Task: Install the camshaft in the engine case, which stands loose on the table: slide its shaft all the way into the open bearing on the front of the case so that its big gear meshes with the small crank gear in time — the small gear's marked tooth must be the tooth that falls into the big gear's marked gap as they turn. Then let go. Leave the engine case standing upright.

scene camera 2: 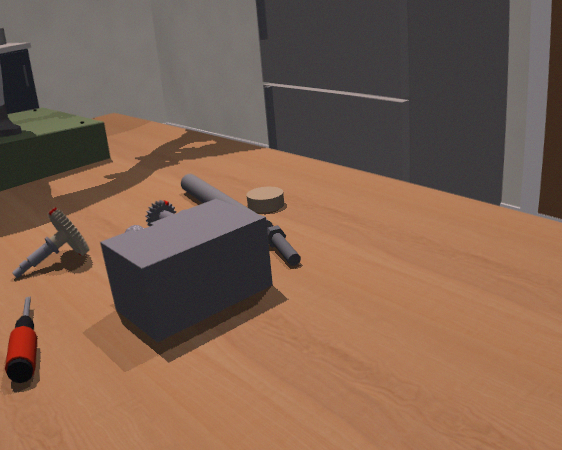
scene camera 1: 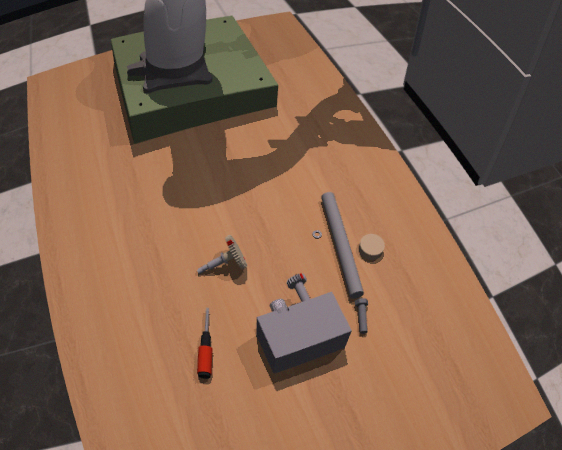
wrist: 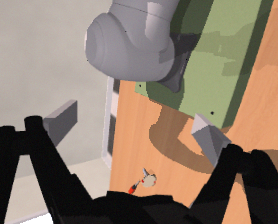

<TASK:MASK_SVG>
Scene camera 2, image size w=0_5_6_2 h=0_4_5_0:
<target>tan disc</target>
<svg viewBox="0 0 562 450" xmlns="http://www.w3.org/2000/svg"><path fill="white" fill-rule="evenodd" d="M246 194L248 208L254 212L272 212L284 206L284 193L278 187L259 187L250 190Z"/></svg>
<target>grey engine case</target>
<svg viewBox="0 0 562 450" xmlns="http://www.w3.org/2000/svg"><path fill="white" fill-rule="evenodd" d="M265 216L218 199L176 213L174 211L175 207L165 200L155 201L155 204L151 203L152 207L149 207L148 215L145 216L148 218L145 221L148 222L147 225L149 227L143 228L140 225L133 225L126 229L125 233L100 242L116 310L156 342L160 342L272 286Z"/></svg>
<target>long grey rod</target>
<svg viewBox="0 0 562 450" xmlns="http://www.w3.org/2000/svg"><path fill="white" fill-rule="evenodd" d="M181 179L182 189L202 203L218 199L256 213L193 174L186 174Z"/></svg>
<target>camshaft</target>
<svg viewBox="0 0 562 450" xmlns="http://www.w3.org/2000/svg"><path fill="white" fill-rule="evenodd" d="M59 209L53 208L48 212L48 217L58 232L51 238L44 238L46 243L29 255L27 261L24 260L19 264L19 267L12 272L16 278L22 276L32 266L36 267L53 252L58 254L58 249L66 242L81 256L89 251L89 246L81 233Z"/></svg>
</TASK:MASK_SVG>
